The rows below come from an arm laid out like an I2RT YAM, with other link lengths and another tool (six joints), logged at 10 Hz.
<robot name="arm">
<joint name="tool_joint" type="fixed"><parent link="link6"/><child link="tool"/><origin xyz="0.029 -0.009 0.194" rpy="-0.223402 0 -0.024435"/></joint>
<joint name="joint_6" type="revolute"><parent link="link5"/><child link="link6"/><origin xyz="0 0.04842 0.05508" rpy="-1.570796 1.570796 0"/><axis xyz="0 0 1"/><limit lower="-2.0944" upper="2.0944"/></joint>
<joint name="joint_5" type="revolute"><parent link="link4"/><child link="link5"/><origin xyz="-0.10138 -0.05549 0.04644" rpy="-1.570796 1.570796 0"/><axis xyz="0 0 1"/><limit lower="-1.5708" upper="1.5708"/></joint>
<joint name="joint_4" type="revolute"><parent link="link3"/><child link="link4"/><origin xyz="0.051 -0.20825 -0.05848" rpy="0 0 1.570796"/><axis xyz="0 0 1"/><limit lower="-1.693" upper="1.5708"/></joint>
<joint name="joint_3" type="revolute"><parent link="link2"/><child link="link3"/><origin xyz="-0.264 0 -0.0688" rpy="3.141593 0 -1.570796"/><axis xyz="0 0 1"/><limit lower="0" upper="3.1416"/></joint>
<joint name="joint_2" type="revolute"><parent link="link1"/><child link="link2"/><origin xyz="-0.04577 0.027 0.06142" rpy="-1.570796 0 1.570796"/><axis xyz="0 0 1"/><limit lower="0" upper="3.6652"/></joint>
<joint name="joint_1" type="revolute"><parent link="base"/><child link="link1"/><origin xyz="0 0 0.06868" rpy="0 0 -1.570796"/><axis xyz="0 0 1"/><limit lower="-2.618" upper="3.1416"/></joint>
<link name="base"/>
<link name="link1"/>
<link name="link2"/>
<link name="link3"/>
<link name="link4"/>
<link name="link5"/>
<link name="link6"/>
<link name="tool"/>
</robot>
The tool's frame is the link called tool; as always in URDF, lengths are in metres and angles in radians.
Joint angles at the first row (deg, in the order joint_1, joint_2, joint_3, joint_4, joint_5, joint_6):
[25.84 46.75 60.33 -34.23 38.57 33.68]
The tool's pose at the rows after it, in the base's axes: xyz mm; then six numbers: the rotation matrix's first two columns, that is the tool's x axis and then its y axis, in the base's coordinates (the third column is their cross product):
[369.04 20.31 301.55 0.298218 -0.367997 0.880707 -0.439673 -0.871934 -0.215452]
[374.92 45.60 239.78 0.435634 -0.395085 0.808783 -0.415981 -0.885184 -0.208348]
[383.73 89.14 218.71 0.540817 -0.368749 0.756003 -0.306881 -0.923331 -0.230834]
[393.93 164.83 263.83 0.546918 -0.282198 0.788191 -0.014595 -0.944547 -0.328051]
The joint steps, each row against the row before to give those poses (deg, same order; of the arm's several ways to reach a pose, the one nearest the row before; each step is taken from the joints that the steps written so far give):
[0.01 1.66 -4.79 2.05 -7.75 0.20]
[-0.01 3.97 -4.14 0.50 -6.08 4.43]
[0.05 4.49 0.31 2.24 -8.89 -0.73]
[-0.04 2.29 1.64 9.46 -14.61 -6.67]

